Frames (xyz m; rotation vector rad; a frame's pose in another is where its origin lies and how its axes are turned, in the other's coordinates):
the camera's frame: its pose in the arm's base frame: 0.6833 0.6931 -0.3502 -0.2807 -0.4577 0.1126
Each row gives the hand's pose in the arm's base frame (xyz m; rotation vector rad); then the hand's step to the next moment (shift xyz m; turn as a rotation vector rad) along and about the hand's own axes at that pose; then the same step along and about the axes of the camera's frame.
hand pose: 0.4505 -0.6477 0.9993 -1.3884 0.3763 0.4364
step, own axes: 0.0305 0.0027 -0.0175 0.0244 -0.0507 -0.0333
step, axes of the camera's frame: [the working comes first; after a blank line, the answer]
step, axes of the arm's base frame: 0.0250 -0.0147 -0.0201 0.0467 -0.0375 0.0262

0.0113 -0.0093 -0.0321 0.0463 -0.0456 -0.0076
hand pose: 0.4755 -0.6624 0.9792 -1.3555 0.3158 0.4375
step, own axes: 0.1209 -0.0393 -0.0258 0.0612 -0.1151 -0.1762
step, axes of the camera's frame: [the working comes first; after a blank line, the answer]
step, axes of the arm's base frame: 0.1258 -0.0169 -0.0269 0.1143 -0.1832 0.0376

0.0980 -0.0139 -0.0838 0.0866 -0.1911 -0.0635
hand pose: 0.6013 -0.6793 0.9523 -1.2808 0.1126 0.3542
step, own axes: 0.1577 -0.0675 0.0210 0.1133 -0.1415 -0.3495
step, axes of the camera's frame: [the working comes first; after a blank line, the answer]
step, axes of the arm's base frame: 0.1676 0.0347 0.0242 0.1914 -0.3440 -0.0027

0.1655 0.0186 -0.0463 0.1111 -0.3364 -0.1717
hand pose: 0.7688 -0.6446 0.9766 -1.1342 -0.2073 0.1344
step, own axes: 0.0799 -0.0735 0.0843 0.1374 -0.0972 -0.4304
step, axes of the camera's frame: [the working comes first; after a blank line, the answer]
step, axes of the arm's base frame: 0.0583 0.0607 0.1087 0.2336 -0.3919 -0.0736

0.1079 0.0236 0.0818 0.1109 -0.3633 -0.2632
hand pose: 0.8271 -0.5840 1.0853 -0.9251 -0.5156 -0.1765
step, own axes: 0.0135 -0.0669 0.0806 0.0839 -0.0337 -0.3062
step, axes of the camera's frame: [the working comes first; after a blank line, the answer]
step, axes of the arm's base frame: -0.0405 0.0254 0.0942 0.1670 -0.2586 -0.0846

0.0077 -0.0015 0.1053 0.0695 -0.2298 -0.2104
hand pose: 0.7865 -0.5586 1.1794 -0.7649 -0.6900 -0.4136
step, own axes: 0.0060 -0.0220 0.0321 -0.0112 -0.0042 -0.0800
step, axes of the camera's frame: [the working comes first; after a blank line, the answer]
step, axes of the arm's base frame: -0.0216 0.0089 0.0317 0.0228 -0.0614 -0.0475

-0.0045 0.0002 0.0391 -0.0100 -0.0458 -0.0659
